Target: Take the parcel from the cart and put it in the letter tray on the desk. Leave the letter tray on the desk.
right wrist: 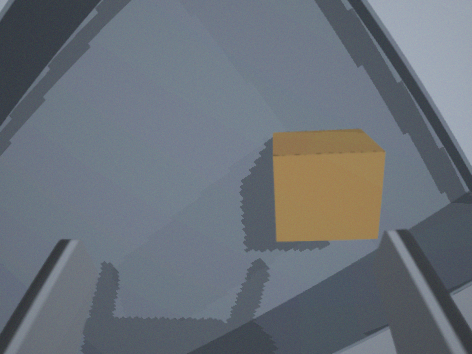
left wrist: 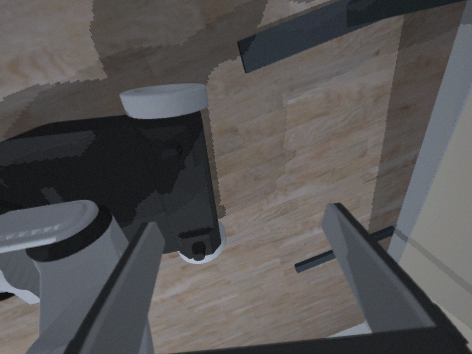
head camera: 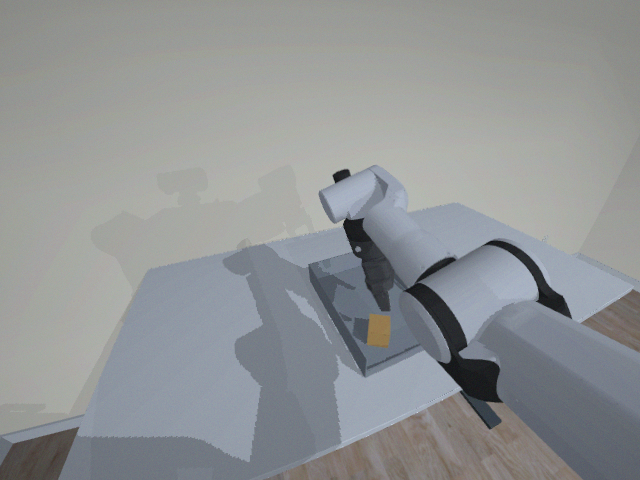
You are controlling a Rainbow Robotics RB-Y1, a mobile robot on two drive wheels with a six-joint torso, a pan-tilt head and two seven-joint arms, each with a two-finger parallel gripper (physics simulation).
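Places are measured from the robot's base along level axes (x ahead, y right, z down), in metres.
Pixels of known places: left gripper, fingertip midpoint: [left wrist: 242, 223]; right gripper, fingertip midpoint: [right wrist: 232, 254] [head camera: 387, 291].
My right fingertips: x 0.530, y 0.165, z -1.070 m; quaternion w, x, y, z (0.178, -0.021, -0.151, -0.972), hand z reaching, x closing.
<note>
For each thing: its top centre in the pictures, then the offset to it from my right fingertips. Level surfaces: height alone.
- orange box-shaped parcel, middle of its top: [right wrist: 328, 199] [head camera: 379, 323] dx -0.036, dy -0.024, dz +0.066 m
- grey letter tray, middle of its top: [right wrist: 126, 255] [head camera: 373, 286] dx +0.074, dy -0.012, dz +0.049 m
- white desk, its level: dz +0.119 m
- wooden floor, its level: dz +1.069 m
An orange box-shaped parcel [head camera: 378, 330] [right wrist: 328, 197] lies inside the grey letter tray [head camera: 337, 321] [right wrist: 310, 300], near the tray's front corner in the head camera. The tray rests on the white desk [head camera: 175, 335]. My right gripper [head camera: 383, 310] [right wrist: 232, 254] is open and empty above the tray. In the right wrist view the parcel lies beyond the fingertips, nearer the finger at the right of the picture, apart from both. My left gripper [left wrist: 242, 223] is open and empty above the floor. The cart does not show in the views.
The robot's black base [left wrist: 100, 170] with a white wheel [left wrist: 165, 101] shows in the left wrist view. Dark bars [left wrist: 295, 47] stand near the wooden floor [left wrist: 310, 140]. A pale wall [head camera: 310, 103] rises behind the desk. My right arm covers part of the tray and desk.
</note>
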